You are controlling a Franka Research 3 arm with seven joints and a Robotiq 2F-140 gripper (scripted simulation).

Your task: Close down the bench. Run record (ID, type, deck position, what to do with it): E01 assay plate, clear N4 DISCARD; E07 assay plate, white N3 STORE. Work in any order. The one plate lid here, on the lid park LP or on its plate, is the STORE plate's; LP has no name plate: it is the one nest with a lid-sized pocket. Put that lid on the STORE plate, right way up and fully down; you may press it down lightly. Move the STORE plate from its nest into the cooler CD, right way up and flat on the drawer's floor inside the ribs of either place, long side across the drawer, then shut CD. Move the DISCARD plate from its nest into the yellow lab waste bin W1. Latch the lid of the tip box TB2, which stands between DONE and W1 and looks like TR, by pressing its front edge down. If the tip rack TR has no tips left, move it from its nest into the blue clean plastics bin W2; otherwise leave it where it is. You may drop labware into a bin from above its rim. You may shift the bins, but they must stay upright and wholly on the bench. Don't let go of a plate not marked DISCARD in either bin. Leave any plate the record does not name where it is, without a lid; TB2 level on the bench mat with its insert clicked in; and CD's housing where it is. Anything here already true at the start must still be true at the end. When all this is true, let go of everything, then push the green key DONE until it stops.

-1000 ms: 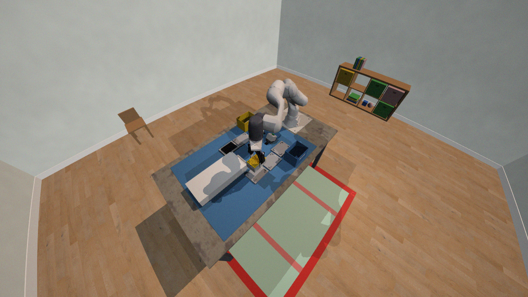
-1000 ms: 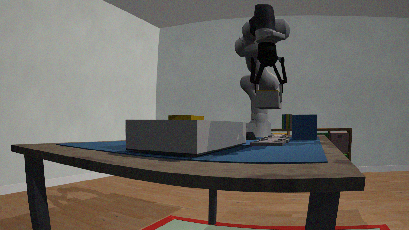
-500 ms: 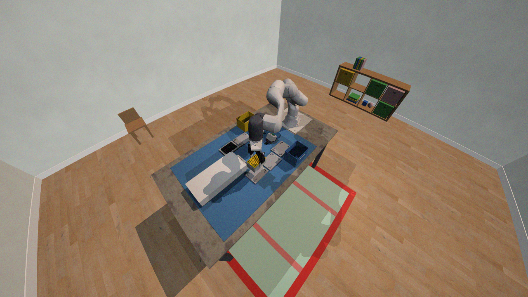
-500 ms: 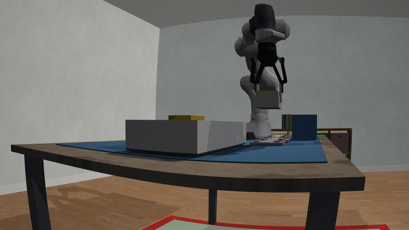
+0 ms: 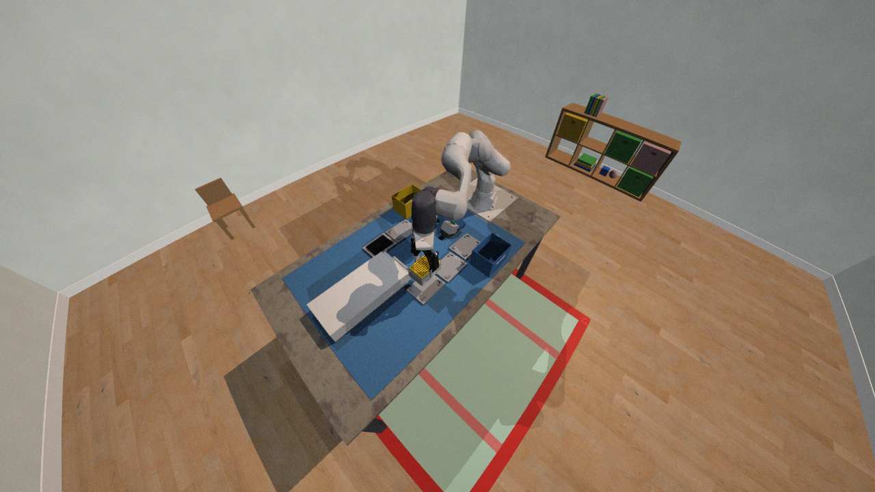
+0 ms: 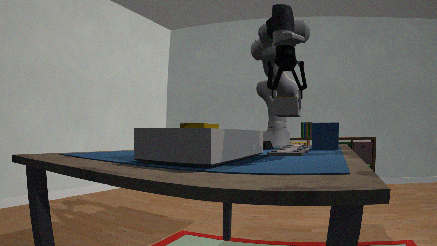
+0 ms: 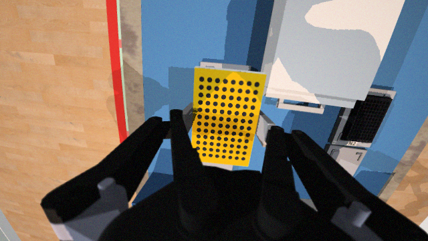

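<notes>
The blue bin W2 lies 330 mm behind my hand, 200 mm to the left of it and 150 mm below it. From my hand the other things lie so: nest N3 (170 mm behind, 40 mm to the left, 180 mm below); plate lid (70 mm ahead, 200 mm to the right, 160 mm below); tip rack TR (10 mm behind, 10 mm below).
</notes>
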